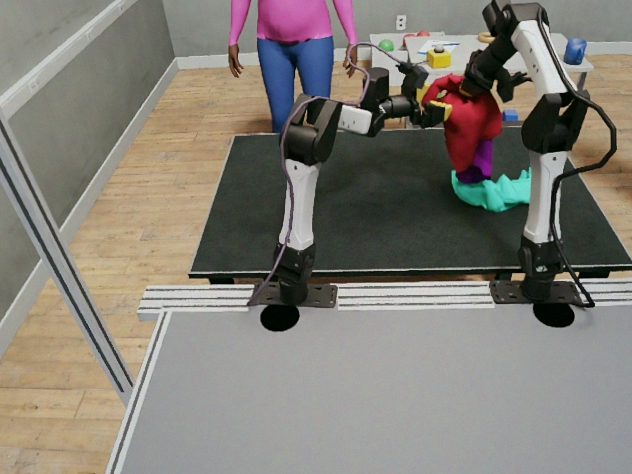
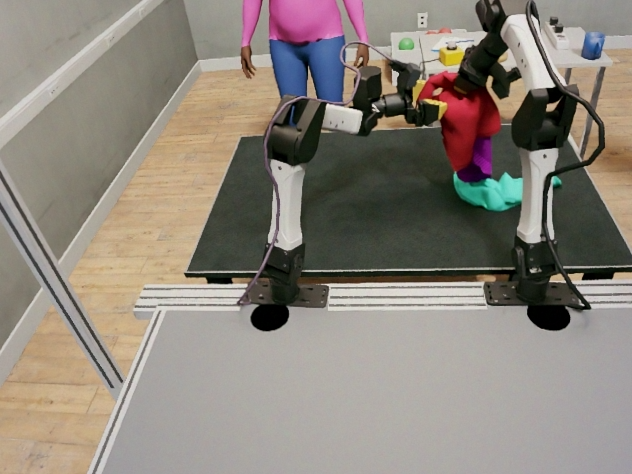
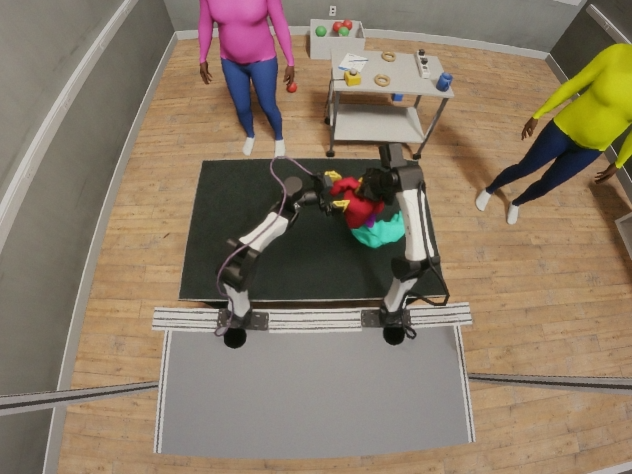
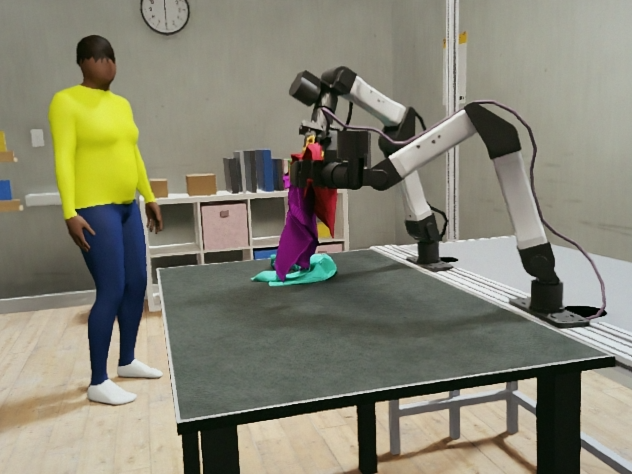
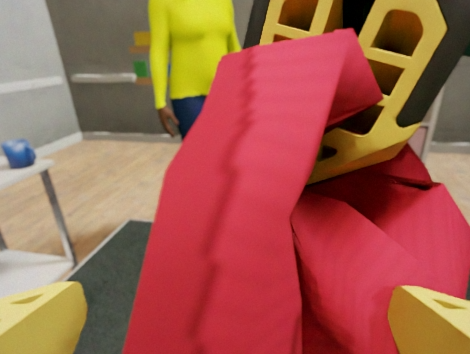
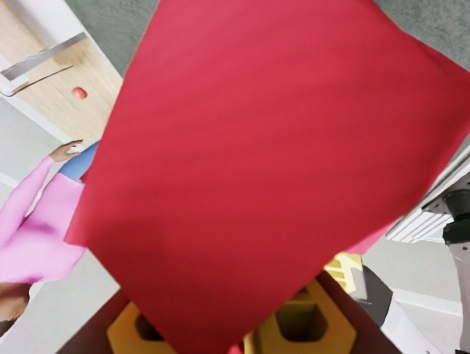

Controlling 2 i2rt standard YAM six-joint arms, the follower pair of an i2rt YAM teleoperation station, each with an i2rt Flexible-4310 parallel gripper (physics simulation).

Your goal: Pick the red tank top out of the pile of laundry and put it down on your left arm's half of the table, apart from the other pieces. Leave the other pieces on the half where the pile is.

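The red tank top [image 1: 472, 125] [image 2: 462, 125] [image 3: 361, 210] [image 5: 225, 200] [image 6: 260, 125] hangs bunched above the right half. My right gripper [image 1: 465, 88] [image 4: 310, 139] is shut on its upper part. A purple piece [image 1: 484, 157] [image 4: 297, 229] hangs with it, its lower end at a teal piece [image 1: 492, 194] [image 2: 490, 194] [image 3: 377, 235] [image 4: 316, 270] lying on the table. How the purple piece is held is hidden. My left gripper [image 1: 436, 102] [image 3: 340, 190] [image 5: 236, 297] is open, its fingers on either side of a hanging red flap, close to the right gripper.
The dark table [image 1: 367, 229] [image 3: 306, 265] [image 4: 357, 346] stands before both arms. A grey cart [image 3: 377, 137] with a blue mug [image 3: 444, 81] stands behind it. A person in pink [image 3: 245, 35] and one in yellow [image 3: 587, 107] stand beyond the table.
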